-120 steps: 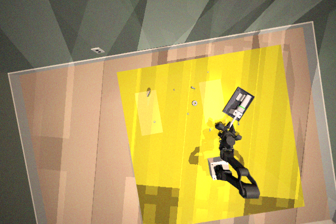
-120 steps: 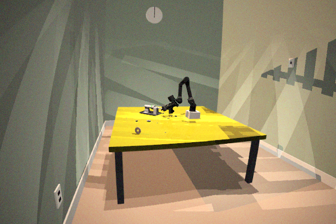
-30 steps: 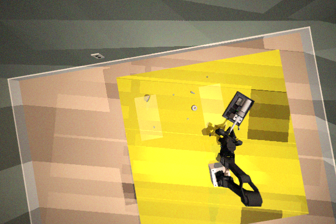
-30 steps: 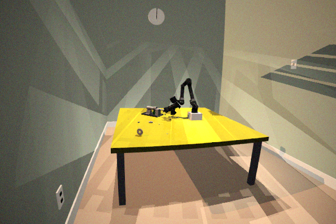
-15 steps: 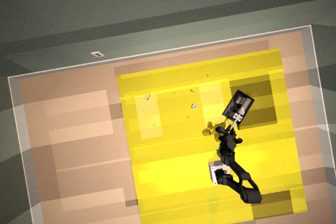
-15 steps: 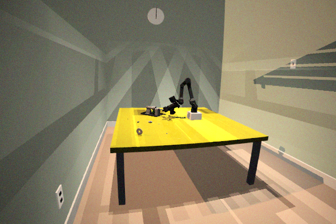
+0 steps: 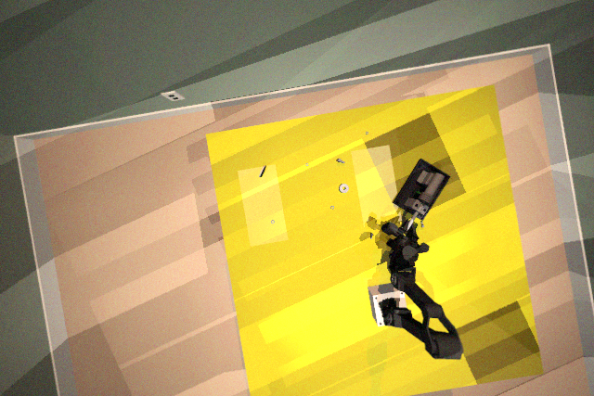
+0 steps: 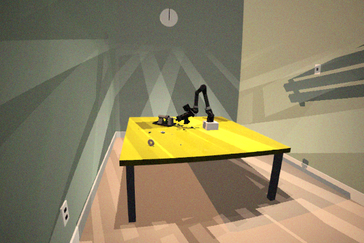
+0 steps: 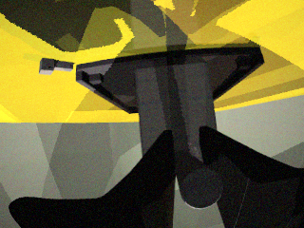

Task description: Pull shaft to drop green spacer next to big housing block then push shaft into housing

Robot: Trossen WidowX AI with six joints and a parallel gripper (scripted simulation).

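Right now the green spacer is 80 mm ahead of my gripper tip, 100 mm to the right of it and 30 mm below it. From my gripper tip the other things lie so: grey shaft (30 mm ahead, 40 mm to the right, 20 mm above).
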